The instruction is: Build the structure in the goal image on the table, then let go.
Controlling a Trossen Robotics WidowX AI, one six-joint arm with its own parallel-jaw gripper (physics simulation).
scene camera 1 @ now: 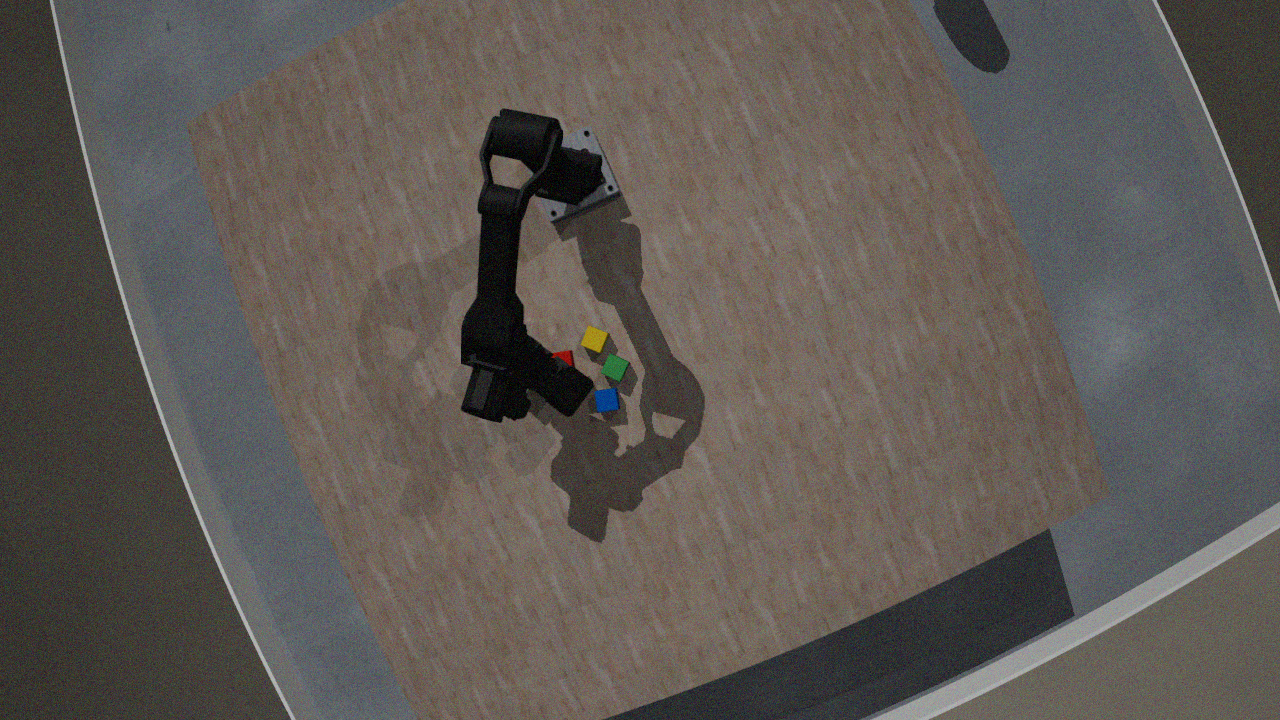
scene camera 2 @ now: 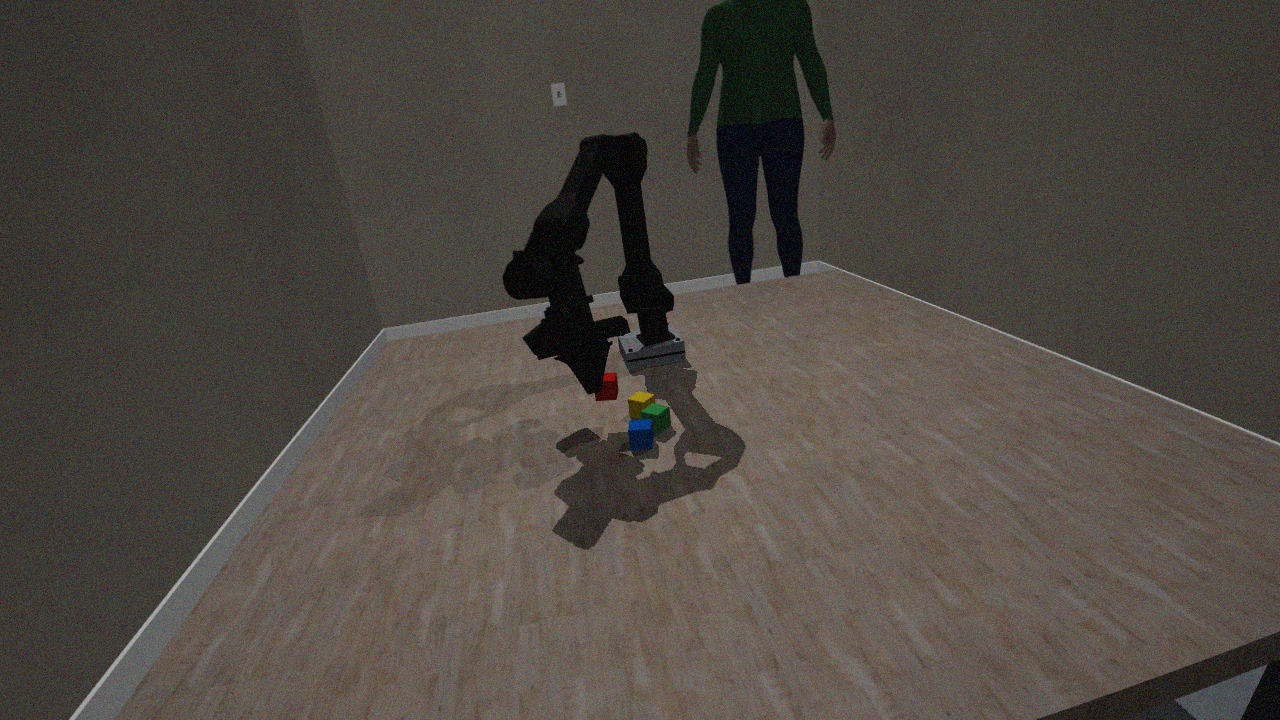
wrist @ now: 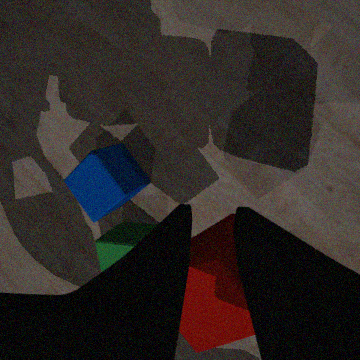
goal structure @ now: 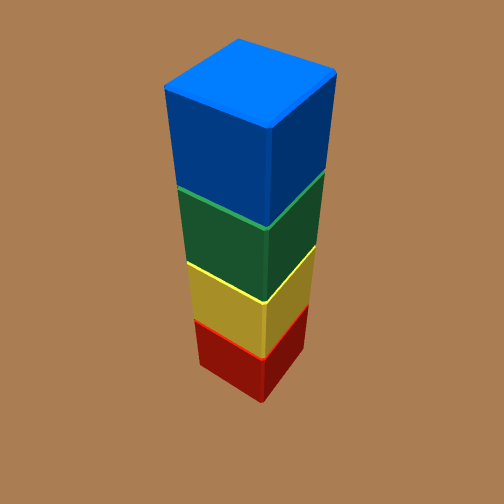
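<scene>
My gripper (scene camera 2: pixel 599 388) (wrist: pixel 211 216) is shut on a red cube (scene camera 1: pixel 563 358) (scene camera 2: pixel 609 386) (wrist: pixel 212 295) and holds it above the table. In scene camera 1 the gripper partly hides the red cube. A blue cube (scene camera 1: pixel 606 400) (scene camera 2: pixel 640 434) (wrist: pixel 102 182) stands on the table. A green cube (scene camera 1: pixel 614 367) (scene camera 2: pixel 657 416) (wrist: pixel 116 252) stands close to it, partly behind a finger in the wrist view. A yellow cube (scene camera 1: pixel 594 338) (scene camera 2: pixel 640 402) stands near the green cube, on the side towards the arm's base; it does not show in the wrist view.
The arm's grey base plate (scene camera 1: pixel 586 204) (scene camera 2: pixel 653 355) is fixed to the wood-grain table top (scene camera 1: pixel 805 313) (scene camera 2: pixel 850 501), behind the cubes in scene camera 2. The arm's shadows fall across and around the cubes. A person (scene camera 2: pixel 760 80) stands beyond the table.
</scene>
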